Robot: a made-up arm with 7 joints. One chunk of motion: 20 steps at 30 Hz.
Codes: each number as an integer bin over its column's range. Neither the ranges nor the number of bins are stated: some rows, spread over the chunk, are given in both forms.
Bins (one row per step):
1: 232 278 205 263 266 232
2: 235 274 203 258 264 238
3: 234 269 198 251 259 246
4: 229 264 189 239 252 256
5: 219 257 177 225 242 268
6: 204 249 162 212 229 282
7: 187 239 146 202 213 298
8: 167 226 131 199 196 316
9: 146 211 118 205 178 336
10: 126 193 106 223 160 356
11: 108 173 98 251 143 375
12: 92 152 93 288 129 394
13: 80 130 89 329 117 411
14: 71 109 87 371 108 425
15: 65 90 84 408 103 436
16: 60 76 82 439 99 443
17: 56 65 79 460 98 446
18: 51 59 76 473 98 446
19: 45 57 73 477 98 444
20: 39 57 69 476 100 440
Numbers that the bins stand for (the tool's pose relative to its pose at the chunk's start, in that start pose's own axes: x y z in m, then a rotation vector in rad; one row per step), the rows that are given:
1: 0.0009 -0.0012 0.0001 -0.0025 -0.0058 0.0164
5: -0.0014 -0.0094 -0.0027 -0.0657 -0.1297 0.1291
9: -0.0143 -0.0274 -0.0085 -0.0990 -0.4604 0.3421
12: -0.0238 -0.0505 -0.0109 0.0391 -0.7135 0.5237
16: -0.0294 -0.0803 -0.0120 0.2902 -0.8685 0.6771
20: -0.0331 -0.0877 -0.0132 0.3518 -0.8634 0.6677
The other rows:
2: 0.0014 -0.0028 -0.0001 -0.0108 -0.0161 0.0352
3: 0.0012 -0.0047 -0.0006 -0.0225 -0.0419 0.0603
4: 0.0003 -0.0067 -0.0015 -0.0424 -0.0781 0.0916
6: -0.0041 -0.0125 -0.0041 -0.0874 -0.1969 0.1730
7: -0.0071 -0.0165 -0.0057 -0.1040 -0.2796 0.2231
8: -0.0106 -0.0215 -0.0072 -0.1090 -0.3674 0.2794
10: -0.0178 -0.0345 -0.0096 -0.0691 -0.5534 0.4047
11: -0.0210 -0.0423 -0.0104 -0.0225 -0.6412 0.4642
13: -0.0259 -0.0591 -0.0113 0.1073 -0.7755 0.5769
14: -0.0275 -0.0673 -0.0115 0.1771 -0.8220 0.6207
15: -0.0286 -0.0748 -0.0118 0.2387 -0.8479 0.6552
17: -0.0301 -0.0846 -0.0123 0.3252 -0.8737 0.6865
18: -0.0310 -0.0869 -0.0126 0.3468 -0.8737 0.6865
19: -0.0321 -0.0877 -0.0129 0.3534 -0.8737 0.6802

